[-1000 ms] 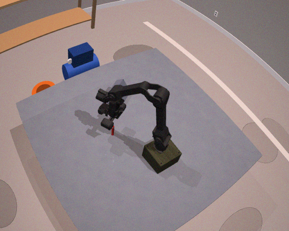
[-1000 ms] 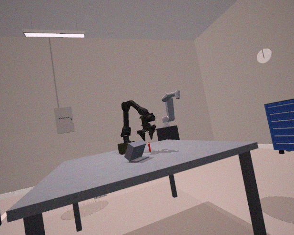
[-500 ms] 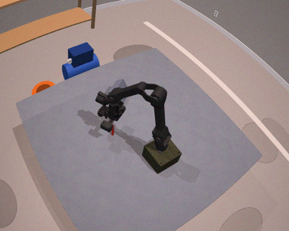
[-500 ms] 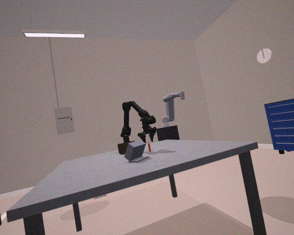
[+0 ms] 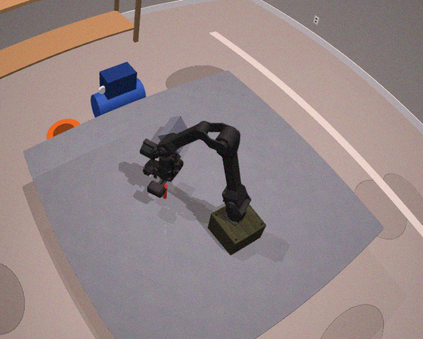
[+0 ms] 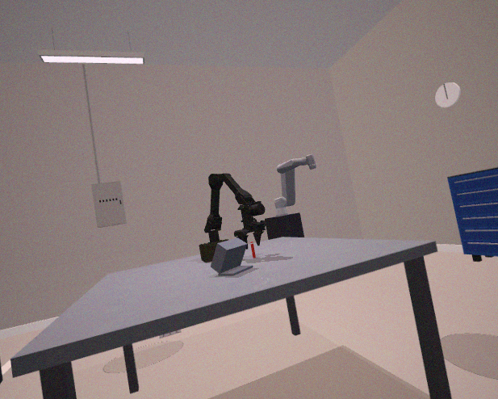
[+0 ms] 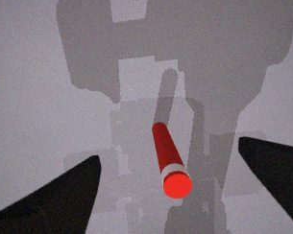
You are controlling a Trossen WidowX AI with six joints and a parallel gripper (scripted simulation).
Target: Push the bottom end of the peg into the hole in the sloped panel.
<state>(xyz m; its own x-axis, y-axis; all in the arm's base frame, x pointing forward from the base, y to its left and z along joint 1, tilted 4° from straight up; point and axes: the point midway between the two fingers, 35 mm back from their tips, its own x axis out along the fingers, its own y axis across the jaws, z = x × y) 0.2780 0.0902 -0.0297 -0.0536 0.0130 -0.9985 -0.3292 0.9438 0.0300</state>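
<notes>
Right now my gripper tip is right at the peg. Also, from my gripper tip: grey sloped panel (18 cm ahead, 22 cm to the right, 2 cm above).
</notes>
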